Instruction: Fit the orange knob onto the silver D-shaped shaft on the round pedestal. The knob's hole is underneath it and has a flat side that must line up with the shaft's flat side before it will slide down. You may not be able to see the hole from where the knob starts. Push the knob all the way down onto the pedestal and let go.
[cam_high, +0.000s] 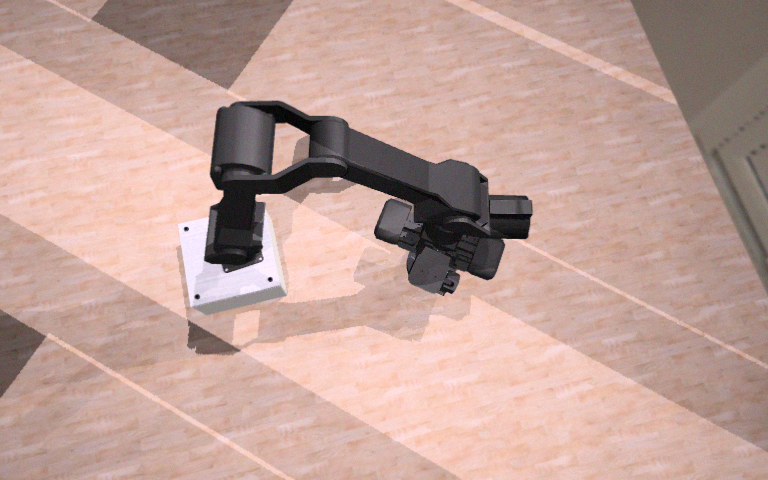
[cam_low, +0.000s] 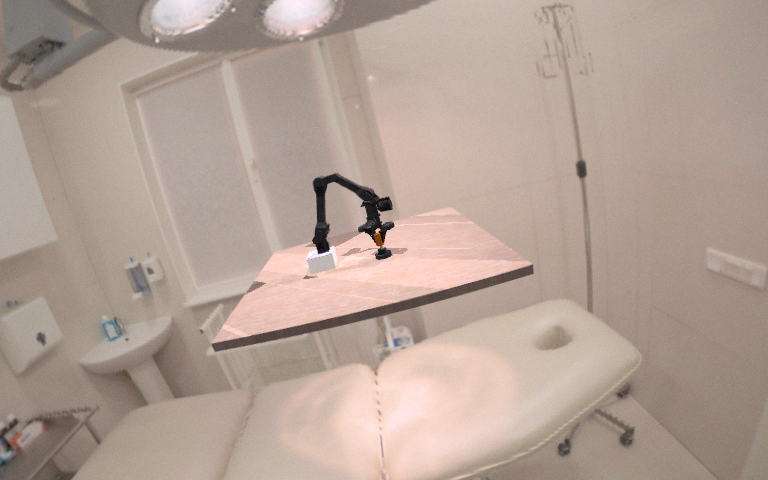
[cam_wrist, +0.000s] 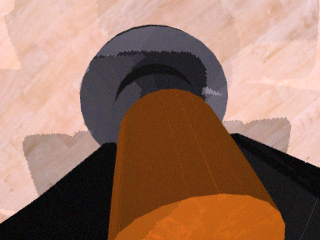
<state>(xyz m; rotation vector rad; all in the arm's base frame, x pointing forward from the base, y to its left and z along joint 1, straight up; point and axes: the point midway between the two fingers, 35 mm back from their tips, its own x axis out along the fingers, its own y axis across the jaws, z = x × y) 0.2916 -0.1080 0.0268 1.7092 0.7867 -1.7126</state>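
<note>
Right now my gripper tip is 30 mm below the orange knob. Round my gripper tip: round pedestal (40 mm below).
</note>
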